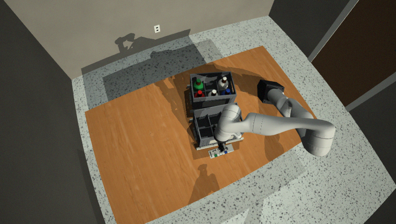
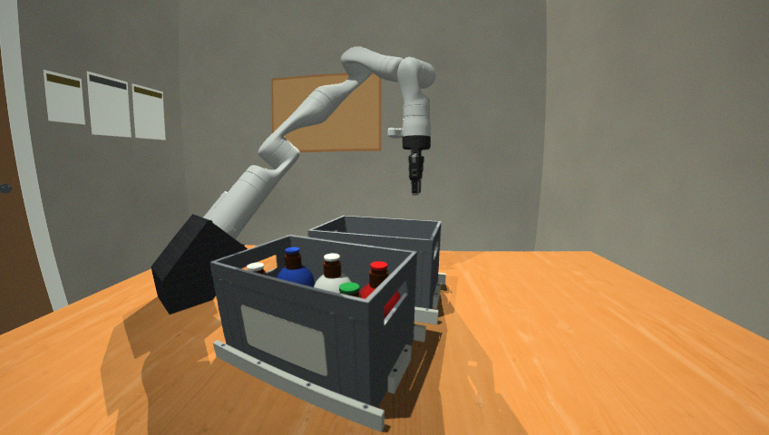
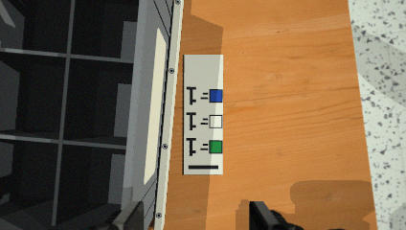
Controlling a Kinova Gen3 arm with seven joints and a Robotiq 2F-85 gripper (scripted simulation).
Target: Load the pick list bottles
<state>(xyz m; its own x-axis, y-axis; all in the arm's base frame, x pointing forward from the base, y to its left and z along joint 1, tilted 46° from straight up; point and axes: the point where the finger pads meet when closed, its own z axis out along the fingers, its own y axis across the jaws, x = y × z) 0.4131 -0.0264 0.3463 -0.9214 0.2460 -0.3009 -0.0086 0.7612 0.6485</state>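
Right now my hand is 44 cm to the left of the green bottle, 16 cm above it and 4 cm past it. From my hand the other things lie so: red bottle 35 cm to the right, 16 cm below, 2 cm behind; then blue bottle 32 cm to the right, 19 cm behind, 16 cm below; then pick list 25 cm below, 6 cm behind.
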